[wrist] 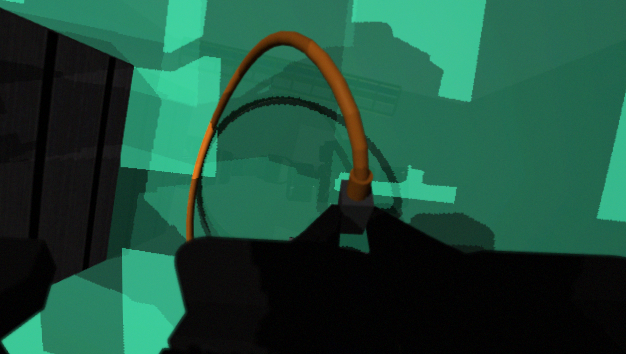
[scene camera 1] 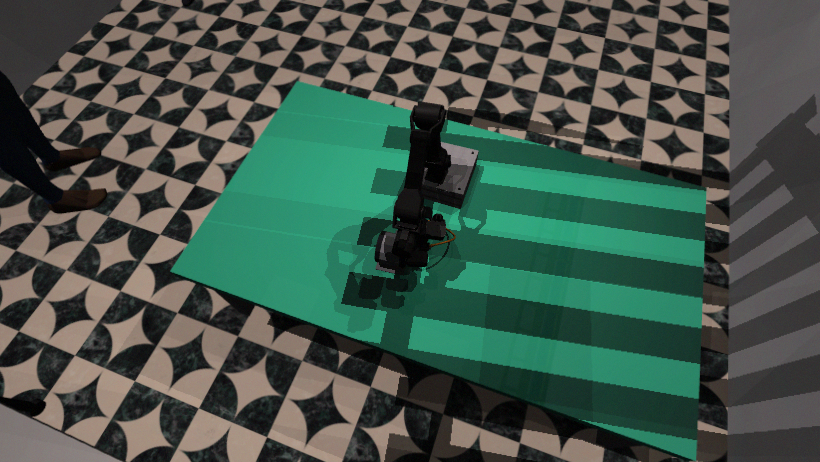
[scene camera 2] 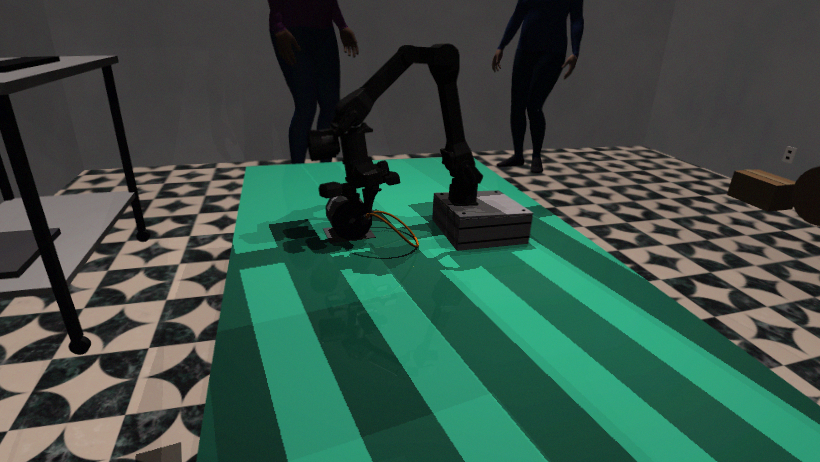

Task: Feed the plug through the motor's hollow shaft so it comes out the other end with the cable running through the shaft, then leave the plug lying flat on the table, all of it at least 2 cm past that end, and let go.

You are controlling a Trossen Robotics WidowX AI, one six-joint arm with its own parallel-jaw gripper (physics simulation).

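Places are measured from the arm's base along level axes (x ahead, y left, z up), in centimetres.
Pixels of known places: gripper, fingertip midpoint: [wrist: 352, 213] [scene camera 1: 424, 247] [scene camera 2: 365, 219]; arm's base at its link origin: [scene camera 1: 436, 174] [scene camera 2: 463, 201].
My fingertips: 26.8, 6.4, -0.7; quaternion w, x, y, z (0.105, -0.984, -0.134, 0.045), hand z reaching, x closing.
Observation:
For each thing: its middle in the pictures, then the offset to it from my fingertips, as dx, dy, dz. Level surfaces: height alone.
- motor at the middle of its body: [wrist: 343, 344] [scene camera 2: 349, 215] [scene camera 1: 393, 248] +2.9, -9.6, -2.7
- green table at its surface level: dz -7.8
- dark grey plug at the middle of its body: [wrist: 352, 208] -0.1, +0.3, +0.1
The motor [scene camera 1: 383, 250] [scene camera 2: 348, 221] is a dark cylinder lying on a small base plate on the green table [scene camera 1: 284, 183] [scene camera 2: 463, 376]. My gripper [wrist: 352, 213] [scene camera 2: 365, 205] is shut on the dark grey plug [wrist: 354, 210] and hangs close over the motor on its right side. The orange cable [wrist: 333, 75] [scene camera 2: 399, 225] [scene camera 1: 452, 236] arches away from the plug's collar in a loop and comes back toward the motor. The shaft opening is hidden by the arm in the scene views.
The arm's grey base block [scene camera 1: 464, 170] [scene camera 2: 495, 215] stands right of the motor. Two people [scene camera 2: 309, 69] [scene camera 2: 541, 69] stand on the checkered floor behind the table. Striped shadows cross the table top.

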